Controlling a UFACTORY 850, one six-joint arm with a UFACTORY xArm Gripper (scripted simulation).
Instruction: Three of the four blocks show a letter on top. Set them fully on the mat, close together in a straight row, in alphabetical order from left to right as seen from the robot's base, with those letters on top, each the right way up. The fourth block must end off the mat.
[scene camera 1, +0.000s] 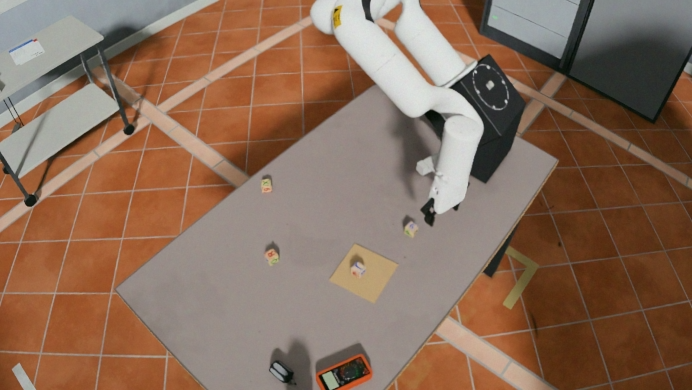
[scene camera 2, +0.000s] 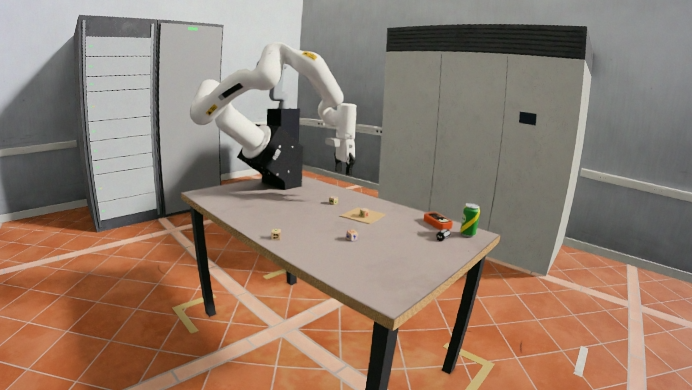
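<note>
Tan mat (scene camera 1: 379, 270), my gripper (scene camera 1: 441, 215): both visible.
</note>
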